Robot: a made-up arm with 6 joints. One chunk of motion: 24 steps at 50 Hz.
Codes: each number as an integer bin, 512 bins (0 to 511) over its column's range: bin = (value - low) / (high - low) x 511, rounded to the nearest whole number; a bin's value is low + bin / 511 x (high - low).
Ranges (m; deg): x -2.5..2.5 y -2.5..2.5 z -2.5..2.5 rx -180..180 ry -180..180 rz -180..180
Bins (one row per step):
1: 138 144 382 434 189 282
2: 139 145 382 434 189 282
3: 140 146 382 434 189 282
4: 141 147 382 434 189 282
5: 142 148 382 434 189 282
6: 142 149 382 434 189 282
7: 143 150 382 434 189 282
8: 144 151 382 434 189 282
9: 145 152 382 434 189 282
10: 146 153 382 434 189 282
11: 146 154 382 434 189 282
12: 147 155 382 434 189 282
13: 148 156 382 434 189 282
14: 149 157 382 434 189 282
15: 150 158 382 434 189 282
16: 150 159 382 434 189 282
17: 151 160 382 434 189 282
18: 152 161 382 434 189 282
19: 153 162 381 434 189 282
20: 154 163 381 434 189 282
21: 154 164 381 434 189 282
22: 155 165 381 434 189 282
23: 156 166 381 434 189 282
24: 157 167 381 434 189 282
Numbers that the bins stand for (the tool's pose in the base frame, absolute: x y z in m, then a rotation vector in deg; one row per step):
1: -1.1497 -1.0910 1.2378 125.75 -46.85 18.67
2: -1.1399 -1.0812 1.2378 125.75 -46.85 18.67
3: -1.1301 -1.0714 1.2378 125.75 -46.85 18.67
4: -1.1204 -1.0616 1.2378 125.75 -46.85 18.67
5: -1.1106 -1.0519 1.2378 125.75 -46.85 18.67
6: -1.1106 -1.0421 1.2378 125.75 -46.85 18.67
7: -1.1008 -1.0323 1.2378 125.75 -46.85 18.67
8: -1.0910 -1.0225 1.2378 125.75 -46.85 18.67
9: -1.0812 -1.0127 1.2378 125.75 -46.85 18.67
10: -1.0714 -1.0029 1.2378 125.75 -46.85 18.67
11: -1.0714 -0.9932 1.2378 125.75 -46.85 18.67
12: -1.0616 -0.9834 1.2378 125.75 -46.85 18.67
13: -1.0519 -0.9736 1.2378 125.75 -46.85 18.67
14: -1.0421 -0.9638 1.2378 125.75 -46.85 18.67
15: -1.0323 -0.9540 1.2378 125.75 -46.85 18.67
16: -1.0323 -0.9442 1.2378 125.75 -46.85 18.67
17: -1.0225 -0.9344 1.2378 125.75 -46.85 18.67
18: -1.0127 -0.9247 1.2378 125.75 -46.85 18.67
19: -1.0029 -0.9149 1.2280 125.75 -46.85 18.67
20: -0.9932 -0.9051 1.2280 125.75 -46.85 18.67
21: -0.9932 -0.8953 1.2280 125.75 -46.85 18.67
22: -0.9834 -0.8855 1.2280 125.75 -46.85 18.67
23: -0.9736 -0.8757 1.2280 125.75 -46.85 18.67
24: -0.9638 -0.8659 1.2280 125.75 -46.85 18.67

